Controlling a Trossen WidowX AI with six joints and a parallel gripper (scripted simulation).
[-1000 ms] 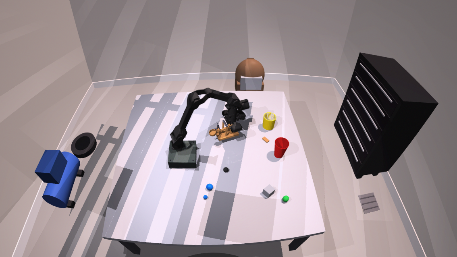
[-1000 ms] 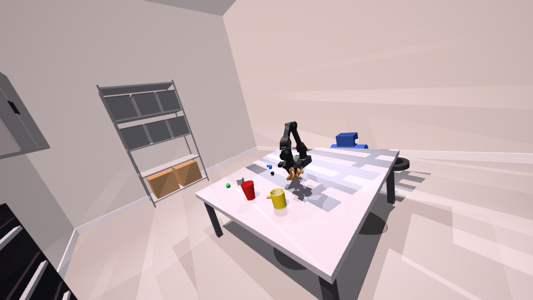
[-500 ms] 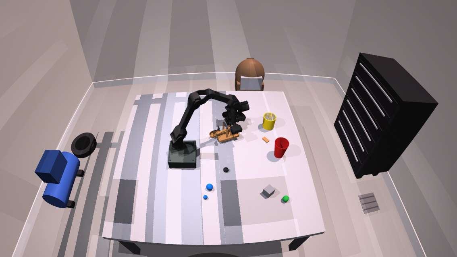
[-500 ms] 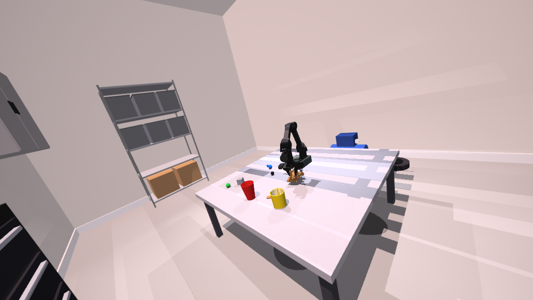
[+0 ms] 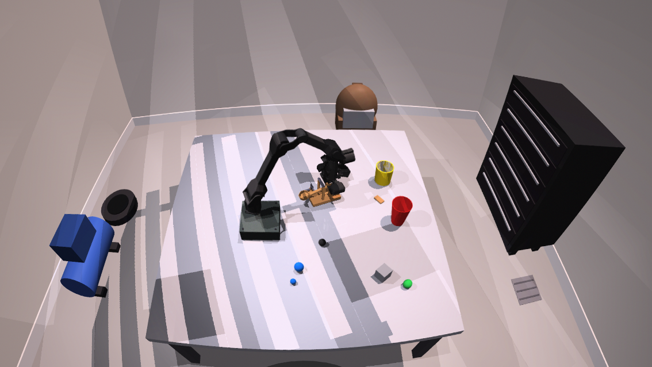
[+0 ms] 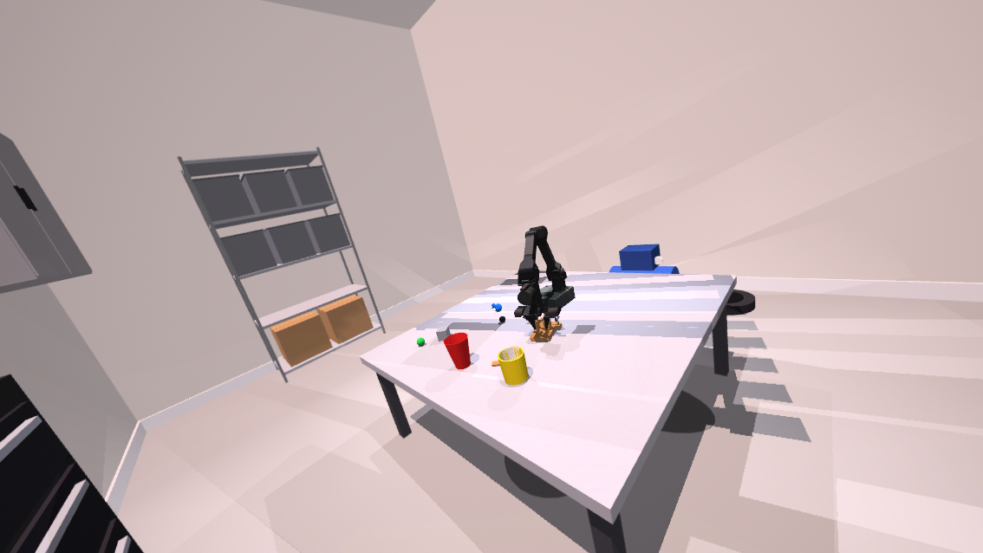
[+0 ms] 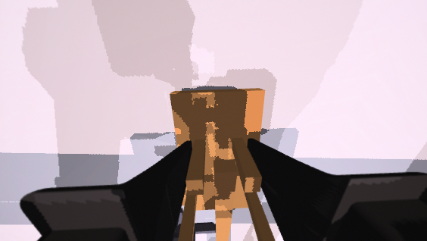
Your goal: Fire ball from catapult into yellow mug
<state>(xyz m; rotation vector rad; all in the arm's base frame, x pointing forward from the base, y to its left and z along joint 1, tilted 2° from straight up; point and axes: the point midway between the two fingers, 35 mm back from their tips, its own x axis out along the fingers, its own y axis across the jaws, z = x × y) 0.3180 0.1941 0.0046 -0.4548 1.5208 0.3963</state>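
The black ball is 29 cm to the right of my gripper tip, 2 cm below it and 1 cm ahead of it. The rest, counted from my gripper tip: yellow mug: 25 cm ahead, 14 cm to the left, 1 cm below; then wooden catapult: 6 cm behind, 3 cm to the right, 2 cm above; then small orange block: 24 cm ahead, 3 cm below, 1 cm to the left.
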